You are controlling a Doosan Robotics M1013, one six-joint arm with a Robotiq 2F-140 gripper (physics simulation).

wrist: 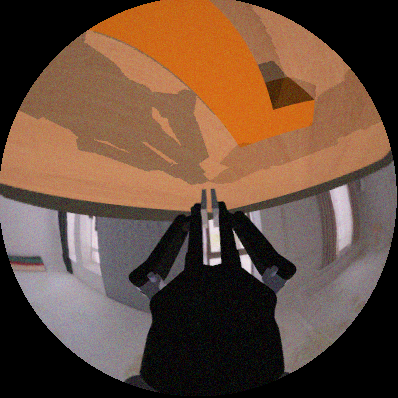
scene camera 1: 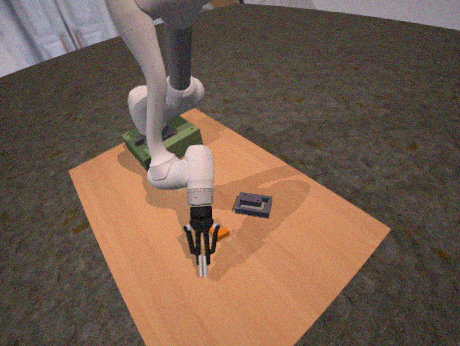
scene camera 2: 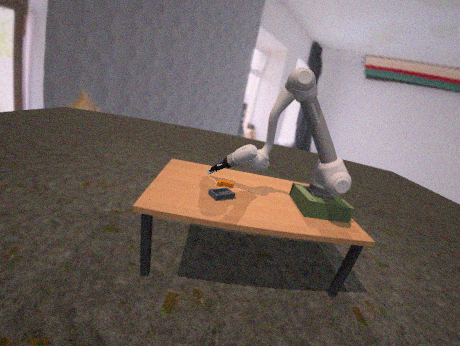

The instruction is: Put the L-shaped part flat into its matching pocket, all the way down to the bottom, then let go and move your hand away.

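Where they show: gripper, fingertip midpoint: (wrist: 208,196) (scene camera 1: 204,275) (scene camera 2: 208,172); arm's base, origin of the base link: (scene camera 2: 318,193).
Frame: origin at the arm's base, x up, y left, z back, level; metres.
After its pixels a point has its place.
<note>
The orange L-shaped part (scene camera 1: 221,233) @(x -0.073, y -0.097, z -0.696 m) (scene camera 2: 225,184) @(x -0.089, y -0.088, z -0.648 m) (wrist: 200,55) lies on the wooden table, apart from the pocket block. In scene camera 1 the gripper hides some of it; the wrist view shows it large at the top, partly cut off. The dark grey pocket block (scene camera 1: 252,214) @(x -0.090, y 0.056, z -0.703 m) (scene camera 2: 221,194) @(x -0.065, y 0.145, z -0.679 m) stands on the table beside the part, its recess facing up. My gripper (scene camera 1: 202,273) @(x -0.078, y -0.242, z -0.783 m) (scene camera 2: 210,172) @(x -0.078, y -0.242, z -0.783 m) (wrist: 208,196) @(x -0.078, y -0.242, z -0.783 m) is shut with a narrow gap between its fingertips and holds nothing. It is tilted above the table, with its fingertips beyond the part, on the side away from the arm's base.
The wooden table (scene camera 1: 295,270) @(x -0.103, y 0.006, z -0.973 m) (scene camera 2: 165,195) @(x -0.103, y 0.213, z -0.997 m) carries everything. The arm's green base block (scene camera 1: 187,142) @(x -0.032, y 0.102, z -0.152 m) (scene camera 2: 320,207) @(x -0.023, y 0.193, z -0.064 m) stands at its other end. The arm reaches over the table, and its shadow falls around the part and the pocket block.
</note>
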